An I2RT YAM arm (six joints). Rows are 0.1 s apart.
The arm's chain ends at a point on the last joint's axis. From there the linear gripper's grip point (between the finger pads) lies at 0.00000 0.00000 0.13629 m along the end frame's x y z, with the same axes.
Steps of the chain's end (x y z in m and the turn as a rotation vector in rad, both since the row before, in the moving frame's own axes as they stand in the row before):
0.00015 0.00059 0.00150 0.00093 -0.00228 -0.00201
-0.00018 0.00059 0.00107 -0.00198 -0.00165 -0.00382
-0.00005 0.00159 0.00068 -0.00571 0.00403 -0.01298
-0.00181 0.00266 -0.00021 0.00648 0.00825 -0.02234
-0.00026 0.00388 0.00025 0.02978 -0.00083 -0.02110
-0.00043 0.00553 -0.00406 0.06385 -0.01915 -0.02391
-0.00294 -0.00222 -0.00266 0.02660 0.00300 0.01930
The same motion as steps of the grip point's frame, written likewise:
-0.00016 0.00046 0.00150 0.00093 -0.00228 -0.00201
-0.00040 0.00086 0.00107 -0.00198 -0.00165 -0.00382
0.00050 0.00236 0.00068 -0.00571 0.00403 -0.01298
-0.00070 0.00176 -0.00022 0.00648 0.00825 -0.02234
-0.00042 -0.00018 0.00019 0.02978 -0.00083 -0.02110
-0.00314 -0.00313 -0.00436 0.06385 -0.01915 -0.02391
-0.00250 -0.00584 -0.00271 0.02660 0.00300 0.01930

